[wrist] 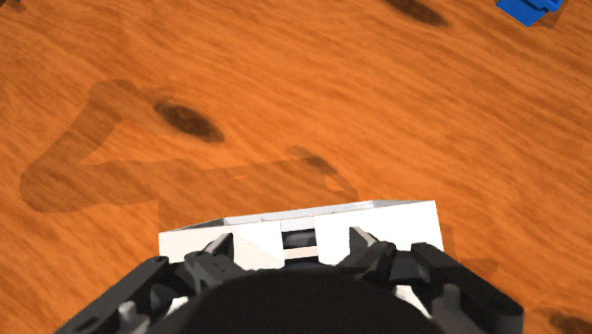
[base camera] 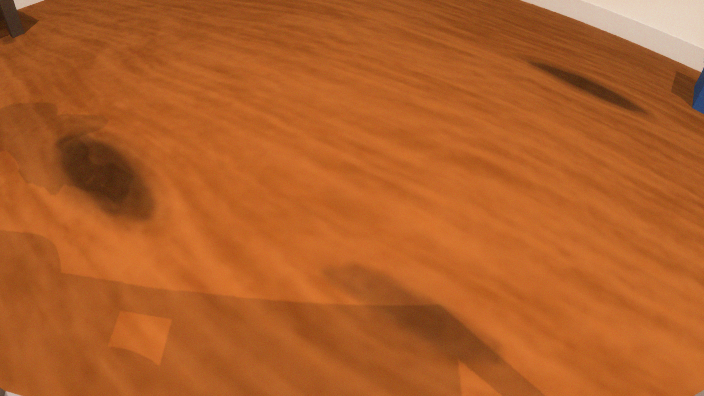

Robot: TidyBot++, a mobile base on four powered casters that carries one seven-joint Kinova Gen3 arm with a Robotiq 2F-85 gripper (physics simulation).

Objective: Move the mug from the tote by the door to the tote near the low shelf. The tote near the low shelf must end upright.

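Places are measured from the arm's base along level axes (x left, y back, z up), in millimetres.
Pixels of known places: gripper, fingertip midpoint: [wrist: 291, 242].
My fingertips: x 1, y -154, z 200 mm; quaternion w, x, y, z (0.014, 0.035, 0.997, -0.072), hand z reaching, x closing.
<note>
For each thing: its middle in the pictures, then the offset to it from my fingertips. "pt": a spot on its surface instead. Level surfaces: height alone.
- tote, surface spot: [base camera: 700, 95] pt dx -1001, dy -768, dz -552 mm
- post, surface spot: [base camera: 11, 20] pt dx +1274, dy -1161, dz -532 mm
- wooden floor, its level: dz -597 mm
My gripper [wrist: 291, 242] is open, its two black fingers wide apart at the bottom of the wrist view, with no object between them. It hangs above the white top of the mobile base [wrist: 395, 232]. A blue object, which looks like a tote [base camera: 700, 95] [wrist: 527, 11], is cut off by the right edge of the base camera view and by the top edge of the wrist view at the right. I cannot tell which of the two totes it is. The mug does not show in either view.
A dark leg or post [base camera: 11, 20] stands at the top left of the base camera view. A white wall with a pale baseboard [base camera: 625, 30] runs along the top right. Shadows of the arm and base fall on the wooden floor [base camera: 350, 165] [wrist: 320, 90].
</note>
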